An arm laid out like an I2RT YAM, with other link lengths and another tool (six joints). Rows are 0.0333 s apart.
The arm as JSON. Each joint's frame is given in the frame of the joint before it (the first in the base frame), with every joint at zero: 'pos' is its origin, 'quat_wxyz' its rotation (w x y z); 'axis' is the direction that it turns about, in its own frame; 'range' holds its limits. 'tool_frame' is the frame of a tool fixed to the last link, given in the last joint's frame.
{
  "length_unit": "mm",
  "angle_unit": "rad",
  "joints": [
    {
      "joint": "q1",
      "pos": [
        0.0,
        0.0,
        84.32
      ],
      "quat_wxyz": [
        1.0,
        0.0,
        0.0,
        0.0
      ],
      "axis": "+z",
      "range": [
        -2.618,
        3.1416
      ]
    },
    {
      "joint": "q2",
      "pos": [
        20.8,
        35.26,
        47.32
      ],
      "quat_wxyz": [
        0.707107,
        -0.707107,
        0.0,
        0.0
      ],
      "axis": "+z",
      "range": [
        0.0,
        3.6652
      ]
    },
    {
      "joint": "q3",
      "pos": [
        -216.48,
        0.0,
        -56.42
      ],
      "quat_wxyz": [
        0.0,
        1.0,
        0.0,
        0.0
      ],
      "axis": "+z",
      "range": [
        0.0,
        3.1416
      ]
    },
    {
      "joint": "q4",
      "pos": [
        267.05,
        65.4,
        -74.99
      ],
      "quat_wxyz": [
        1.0,
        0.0,
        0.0,
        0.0
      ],
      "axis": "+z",
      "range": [
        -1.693,
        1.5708
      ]
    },
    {
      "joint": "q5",
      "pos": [
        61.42,
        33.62,
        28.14
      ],
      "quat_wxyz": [
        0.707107,
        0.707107,
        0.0,
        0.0
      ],
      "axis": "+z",
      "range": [
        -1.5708,
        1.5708
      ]
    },
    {
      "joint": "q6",
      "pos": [
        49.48,
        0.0,
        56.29
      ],
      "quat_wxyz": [
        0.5,
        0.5,
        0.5,
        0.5
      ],
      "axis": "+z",
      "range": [
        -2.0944,
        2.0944
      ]
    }
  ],
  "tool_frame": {
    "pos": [
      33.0,
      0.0,
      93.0
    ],
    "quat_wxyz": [
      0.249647,
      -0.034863,
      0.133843,
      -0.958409
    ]
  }
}
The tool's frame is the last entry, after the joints.
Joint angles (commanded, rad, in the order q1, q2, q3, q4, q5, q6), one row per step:
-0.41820 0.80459 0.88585 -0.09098 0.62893 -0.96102
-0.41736 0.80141 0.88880 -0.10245 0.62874 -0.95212
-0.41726 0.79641 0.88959 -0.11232 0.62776 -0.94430
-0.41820 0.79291 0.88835 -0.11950 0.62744 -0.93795
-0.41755 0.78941 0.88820 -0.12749 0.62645 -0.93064
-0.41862 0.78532 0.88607 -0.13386 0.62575 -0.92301
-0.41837 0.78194 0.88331 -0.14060 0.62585 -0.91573
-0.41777 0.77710 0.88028 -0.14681 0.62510 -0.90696
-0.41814 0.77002 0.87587 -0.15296 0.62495 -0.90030
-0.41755 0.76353 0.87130 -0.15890 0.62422 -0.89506
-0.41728 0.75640 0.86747 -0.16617 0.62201 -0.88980
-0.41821 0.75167 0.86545 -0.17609 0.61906 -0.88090
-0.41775 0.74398 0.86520 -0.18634 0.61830 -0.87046
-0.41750 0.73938 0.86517 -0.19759 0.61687 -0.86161
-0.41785 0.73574 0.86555 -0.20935 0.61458 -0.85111
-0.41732 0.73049 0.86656 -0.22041 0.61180 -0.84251
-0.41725 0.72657 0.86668 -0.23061 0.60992 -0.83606
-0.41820 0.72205 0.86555 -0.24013 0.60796 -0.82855
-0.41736 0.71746 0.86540 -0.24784 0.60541 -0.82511
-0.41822 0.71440 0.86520 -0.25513 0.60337 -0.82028
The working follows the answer.
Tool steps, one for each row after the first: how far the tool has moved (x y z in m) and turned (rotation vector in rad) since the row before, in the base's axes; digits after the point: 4 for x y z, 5 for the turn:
-0.0010 0.0005 0.0001 0.00662 -0.00283 0.00094
-0.0012 0.0005 -0.0001 0.00559 -0.00304 0.00097
-0.0010 0.0000 -0.0009 0.00519 -0.00100 -0.00073
-0.0007 0.0005 -0.0006 0.00558 -0.00209 0.00148
-0.0010 0.0000 -0.0010 0.00564 -0.00257 -0.00056
-0.0007 0.0002 -0.0015 0.00614 -0.00070 -0.00006
-0.0008 0.0004 -0.0012 0.00622 -0.00357 0.00105
-0.0014 0.0004 -0.0011 0.00477 -0.00257 -0.00047
-0.0010 0.0006 -0.0013 0.00430 -0.00086 0.00111
-0.0011 0.0007 -0.0010 0.00437 -0.00095 0.00225
-0.0009 0.0002 -0.0014 0.00759 -0.00114 0.00159
-0.0018 0.0008 0.0000 0.00648 -0.00643 0.00068
-0.0010 0.0005 -0.0009 0.00730 -0.00154 0.00118
-0.0009 0.0003 -0.0011 0.00865 -0.00201 0.00129
-0.0010 0.0008 -0.0002 0.00655 -0.00307 0.00272
-0.0008 0.0005 -0.0008 0.00596 0.00005 0.00148
-0.0011 0.0002 -0.0011 0.00652 -0.00089 0.00043
-0.0007 0.0008 -0.0003 0.00333 -0.00005 0.00310
-0.0007 0.0002 -0.0006 0.00449 -0.00015 0.00076

Tool pose at each row, in the base's axes (x y z in m, rotation vector in rad; rounded; the steps above come from the unrounded poses):
0.2417 -0.1877 0.3773 1.12825 0.70750 0.14985
0.2407 -0.1872 0.3773 1.13385 0.70549 0.15466
0.2395 -0.1867 0.3773 1.13841 0.70330 0.15923
0.2386 -0.1867 0.3764 1.14346 0.70193 0.16108
0.2379 -0.1863 0.3758 1.14798 0.70087 0.16556
0.2368 -0.1863 0.3748 1.15316 0.69819 0.16860
0.2362 -0.1861 0.3733 1.15894 0.69744 0.17119
0.2353 -0.1856 0.3721 1.16398 0.69481 0.17639
0.2339 -0.1852 0.3710 1.16828 0.69218 0.17921
0.2329 -0.1847 0.3697 1.17189 0.69199 0.18221
0.2319 -0.1840 0.3687 1.17518 0.69240 0.18624
0.2310 -0.1837 0.3672 1.18172 0.69217 0.19101
0.2292 -0.1829 0.3673 1.18663 0.68677 0.19767
0.2282 -0.1824 0.3664 1.19296 0.68593 0.20221
0.2272 -0.1821 0.3654 1.20047 0.68469 0.20761
0.2262 -0.1814 0.3651 1.20532 0.68346 0.21408
0.2253 -0.1809 0.3644 1.21055 0.68420 0.21746
0.2243 -0.1807 0.3633 1.21648 0.68344 0.22072
0.2236 -0.1799 0.3630 1.21867 0.68520 0.22454
0.2229 -0.1797 0.3624 1.22268 0.68536 0.22691

